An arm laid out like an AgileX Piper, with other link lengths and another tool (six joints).
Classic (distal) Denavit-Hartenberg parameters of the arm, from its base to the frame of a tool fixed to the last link. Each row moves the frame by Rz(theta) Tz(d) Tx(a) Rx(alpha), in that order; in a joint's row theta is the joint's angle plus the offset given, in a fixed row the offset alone. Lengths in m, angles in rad.
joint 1: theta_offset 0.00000  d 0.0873  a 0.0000  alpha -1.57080
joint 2: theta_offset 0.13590  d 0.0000  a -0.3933  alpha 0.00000
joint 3: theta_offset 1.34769  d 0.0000  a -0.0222  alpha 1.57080
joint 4: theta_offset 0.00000  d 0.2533  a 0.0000  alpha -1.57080
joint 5: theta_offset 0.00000  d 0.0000  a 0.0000  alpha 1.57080
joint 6: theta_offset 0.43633  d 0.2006  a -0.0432  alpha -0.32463
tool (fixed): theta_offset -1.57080  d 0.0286  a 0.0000  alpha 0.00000
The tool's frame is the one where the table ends.
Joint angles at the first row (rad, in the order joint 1, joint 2, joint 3, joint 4, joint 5, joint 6):
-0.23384, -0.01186, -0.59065, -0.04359, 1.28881, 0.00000
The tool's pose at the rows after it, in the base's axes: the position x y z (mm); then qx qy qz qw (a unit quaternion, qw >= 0):
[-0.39 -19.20 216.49 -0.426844 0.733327 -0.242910 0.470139]
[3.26 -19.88 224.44 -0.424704 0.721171 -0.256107 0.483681]
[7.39 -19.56 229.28 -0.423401 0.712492 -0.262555 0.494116]
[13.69 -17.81 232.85 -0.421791 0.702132 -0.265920 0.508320]
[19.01 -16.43 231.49 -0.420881 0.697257 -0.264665 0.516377]
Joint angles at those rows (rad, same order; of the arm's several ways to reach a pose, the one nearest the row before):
-0.23387, -0.01496, -0.57536, -0.04258, 1.28576, -0.00002
-0.23385, -0.01966, -0.57145, -0.04269, 1.24139, -0.00001
-0.23386, -0.01965, -0.56323, -0.03721, 1.20350, -0.00001
-0.23385, -0.01964, -0.54518, -0.02185, 1.15296, -0.00001
-0.23385, -0.01962, -0.52280, -0.00855, 1.11689, 0.00000

